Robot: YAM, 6 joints.
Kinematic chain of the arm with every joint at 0, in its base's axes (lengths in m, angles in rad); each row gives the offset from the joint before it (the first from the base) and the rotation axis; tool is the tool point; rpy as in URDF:
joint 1: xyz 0 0 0.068 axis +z
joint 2: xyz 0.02 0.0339 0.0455 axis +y
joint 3: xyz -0.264 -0.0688 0 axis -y
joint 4: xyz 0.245 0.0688 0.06 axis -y
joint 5: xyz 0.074 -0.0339 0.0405 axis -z
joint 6: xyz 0.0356 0 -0.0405 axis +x
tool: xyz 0 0 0 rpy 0 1.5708 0
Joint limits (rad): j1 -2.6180..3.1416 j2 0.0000..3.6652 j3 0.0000..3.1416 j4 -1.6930..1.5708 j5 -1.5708..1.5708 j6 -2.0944..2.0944
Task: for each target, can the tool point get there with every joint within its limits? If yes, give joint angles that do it. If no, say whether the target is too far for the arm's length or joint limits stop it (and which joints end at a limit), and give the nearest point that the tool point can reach.
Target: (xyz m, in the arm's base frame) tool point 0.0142 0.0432 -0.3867
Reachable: no: joint limits stop it (at a limit: joint 2) | nearest point 0.0231 0.0701 -0.3353 | short by 0.059 m
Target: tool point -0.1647 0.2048 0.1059
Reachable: yes | joints 2.1894 1.7241 0.3342 1.0207 -0.4486 -1.5995
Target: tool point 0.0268 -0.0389 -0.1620
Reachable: yes | joints -1.6601 3.3395 0.5256 0.9165 -1.0121 1.0314
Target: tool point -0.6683 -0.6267 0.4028
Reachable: no: too far | nearest point -0.4490 -0.4211 0.3058 | short by 0.316 m
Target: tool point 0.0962 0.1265 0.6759
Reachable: yes | joints 0.7786 1.6626 2.3651 1.2207 -0.6827 -1.5347
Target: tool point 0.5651 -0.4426 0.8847
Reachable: no: too far | nearest point 0.3463 -0.2712 0.5776 | short by 0.414 m
